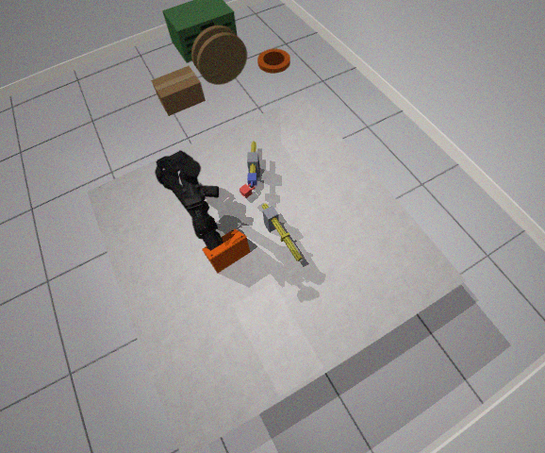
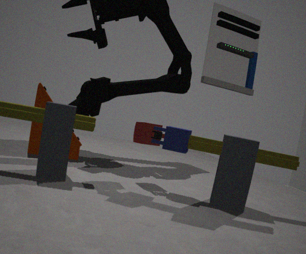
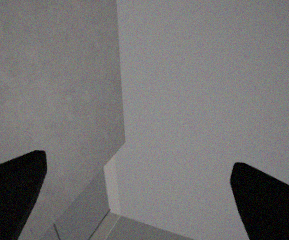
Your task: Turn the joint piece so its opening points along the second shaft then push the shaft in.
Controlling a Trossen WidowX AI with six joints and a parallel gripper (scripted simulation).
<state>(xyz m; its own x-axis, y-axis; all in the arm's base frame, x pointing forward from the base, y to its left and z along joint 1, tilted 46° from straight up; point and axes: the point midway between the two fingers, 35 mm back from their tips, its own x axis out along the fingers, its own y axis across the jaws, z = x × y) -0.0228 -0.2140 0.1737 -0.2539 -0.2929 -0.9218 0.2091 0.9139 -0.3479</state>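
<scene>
My gripper tip is 28 cm short of the red square joint piece, 24 cm above it and 18 cm to the right of it.
</scene>
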